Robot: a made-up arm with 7 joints.
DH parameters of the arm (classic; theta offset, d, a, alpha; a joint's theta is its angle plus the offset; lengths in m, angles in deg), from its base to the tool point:
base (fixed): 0 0.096 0 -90
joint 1: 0 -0.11 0.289 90
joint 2: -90 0.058 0.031 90
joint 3: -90 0.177 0.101 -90
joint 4: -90 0.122 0.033 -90
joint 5: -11.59 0 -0.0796 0
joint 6: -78.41 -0.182 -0.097 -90
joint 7: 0 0.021 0.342 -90
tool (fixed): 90 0.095 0 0
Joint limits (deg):
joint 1: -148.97..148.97
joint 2: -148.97..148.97
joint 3: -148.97..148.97
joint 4: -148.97..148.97
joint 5: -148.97..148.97
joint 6: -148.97..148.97
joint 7: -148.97..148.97
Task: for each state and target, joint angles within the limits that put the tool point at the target. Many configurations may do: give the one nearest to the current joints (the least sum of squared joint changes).
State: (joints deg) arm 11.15 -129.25 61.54 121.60 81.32 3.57 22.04
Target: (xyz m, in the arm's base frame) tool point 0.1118 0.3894 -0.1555
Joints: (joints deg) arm 7.96 -131.82 40.72 129.87 91.12 14.21 8.11
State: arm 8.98 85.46 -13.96 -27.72 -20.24 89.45 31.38
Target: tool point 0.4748 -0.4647 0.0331
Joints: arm 34.47 70.18 -24.29 -16.34 -18.49 91.01 2.43
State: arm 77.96 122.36 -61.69 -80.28 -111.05 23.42 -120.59
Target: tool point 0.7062 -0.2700 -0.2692
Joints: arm 37.56 129.15 -49.89 -63.33 -119.73 27.24 -148.97
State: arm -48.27 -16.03 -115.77 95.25 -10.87 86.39 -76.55
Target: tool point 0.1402 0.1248 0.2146
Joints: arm -41.47 -5.06 -107.40 88.21 -14.23 80.41 -57.45
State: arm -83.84 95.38 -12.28 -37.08 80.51 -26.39 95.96
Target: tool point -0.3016 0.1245 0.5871
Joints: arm -91.74 93.66 -16.86 -31.10 88.61 -18.19 87.77
